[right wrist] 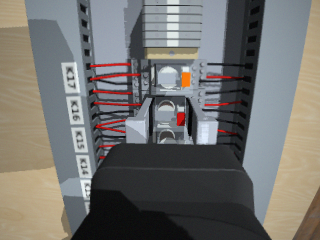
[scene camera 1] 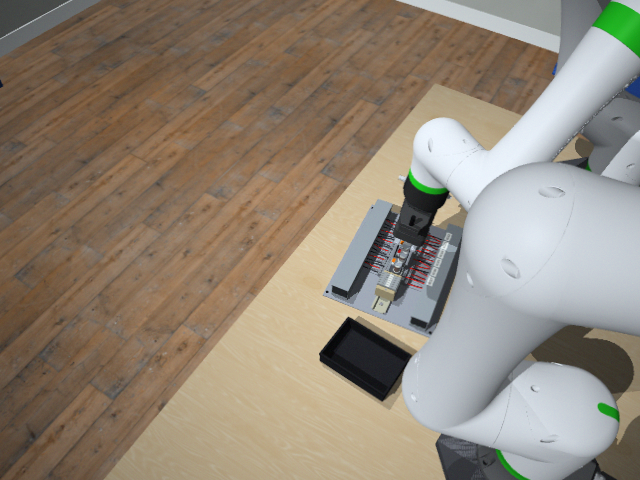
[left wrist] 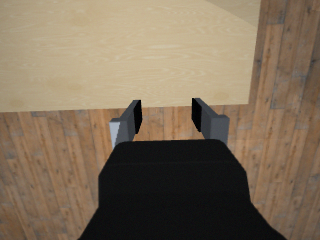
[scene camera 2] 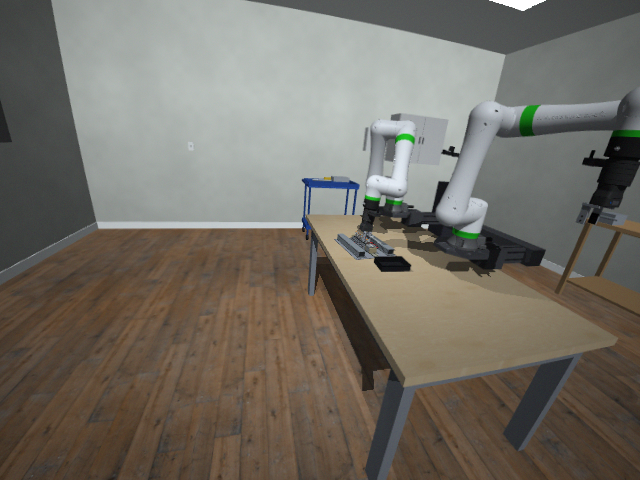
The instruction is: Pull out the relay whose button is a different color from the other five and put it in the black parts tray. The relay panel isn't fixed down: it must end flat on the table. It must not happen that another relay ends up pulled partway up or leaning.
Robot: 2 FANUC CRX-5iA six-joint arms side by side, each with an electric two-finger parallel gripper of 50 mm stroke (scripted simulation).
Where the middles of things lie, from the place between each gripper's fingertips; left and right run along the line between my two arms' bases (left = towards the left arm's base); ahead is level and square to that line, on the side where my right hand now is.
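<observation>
With my right hand I am 10 mm above the red-button relay (right wrist: 170, 113). The orange-button relay (right wrist: 170, 78) is 30 mm to the left of my right hand and 10 mm below it, while the relay panel (scene camera 1: 374, 288) is 10 mm to the right of that hand and 40 mm below it. As for the black parts tray (scene camera 1: 366, 354), it is 40 mm behind my right hand, 260 mm to the left of it and 40 mm below it.
My left gripper (scene camera 2: 585, 223) is 310 mm short of the black parts tray, 570 mm to the left of it and 420 mm above it. Measuring from my left hand, I find the relay panel 350 mm ahead, 850 mm to the right and 420 mm below. The red-button relay is 340 mm ahead of my left hand, 840 mm to the right of it and 390 mm below it, and the orange-button relay is 340 mm ahead of the same hand, 810 mm to the right of it and 390 mm below it.
</observation>
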